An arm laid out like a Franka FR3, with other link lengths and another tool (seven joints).
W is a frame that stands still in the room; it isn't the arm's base.
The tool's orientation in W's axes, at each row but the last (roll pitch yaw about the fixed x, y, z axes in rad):
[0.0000 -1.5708 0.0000]
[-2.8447 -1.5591 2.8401]
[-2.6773 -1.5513 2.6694]
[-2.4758 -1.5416 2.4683]
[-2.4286 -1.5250 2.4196]
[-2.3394 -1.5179 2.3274]
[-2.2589 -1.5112 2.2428]
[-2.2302 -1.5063 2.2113]
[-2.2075 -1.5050 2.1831]
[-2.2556 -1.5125 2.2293]
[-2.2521 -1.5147 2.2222]
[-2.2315 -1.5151 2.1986]
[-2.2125 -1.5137 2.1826]
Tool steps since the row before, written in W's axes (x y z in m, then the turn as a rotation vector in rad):
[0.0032 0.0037 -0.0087 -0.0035 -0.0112 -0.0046]
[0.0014 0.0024 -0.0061 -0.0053 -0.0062 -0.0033]
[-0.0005 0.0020 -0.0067 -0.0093 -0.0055 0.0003]
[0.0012 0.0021 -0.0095 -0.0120 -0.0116 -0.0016]
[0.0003 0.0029 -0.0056 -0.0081 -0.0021 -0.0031]
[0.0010 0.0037 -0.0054 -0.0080 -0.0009 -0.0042]
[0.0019 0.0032 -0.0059 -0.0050 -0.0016 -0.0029]
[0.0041 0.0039 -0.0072 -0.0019 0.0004 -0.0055]
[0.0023 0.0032 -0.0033 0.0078 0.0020 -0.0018]
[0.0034 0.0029 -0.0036 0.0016 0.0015 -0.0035]
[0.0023 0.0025 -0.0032 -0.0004 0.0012 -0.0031]
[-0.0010 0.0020 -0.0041 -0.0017 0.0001 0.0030]
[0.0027 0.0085 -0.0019 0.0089 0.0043 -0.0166]
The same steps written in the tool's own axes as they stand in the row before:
[-0.0087 0.0037 -0.0032 -0.0046 -0.0112 0.0035]
[-0.0061 0.0024 -0.0013 -0.0033 -0.0062 0.0053]
[-0.0067 0.0021 0.0006 0.0004 -0.0056 0.0093]
[-0.0095 0.0023 -0.0010 -0.0015 -0.0117 0.0119]
[-0.0055 0.0031 -0.0001 -0.0029 -0.0021 0.0082]
[-0.0053 0.0039 -0.0008 -0.0039 -0.0008 0.0081]
[-0.0058 0.0035 -0.0016 -0.0028 -0.0015 0.0051]
[-0.0071 0.0043 -0.0037 -0.0054 0.0006 0.0021]
[-0.0032 0.0034 -0.0021 -0.0020 0.0023 -0.0077]
[-0.0036 0.0032 -0.0032 -0.0035 0.0017 -0.0014]
[-0.0032 0.0027 -0.0021 -0.0030 0.0013 0.0005]
[-0.0040 0.0021 0.0012 0.0031 -0.0001 0.0016]
[-0.0016 0.0087 -0.0024 -0.0167 0.0053 -0.0082]

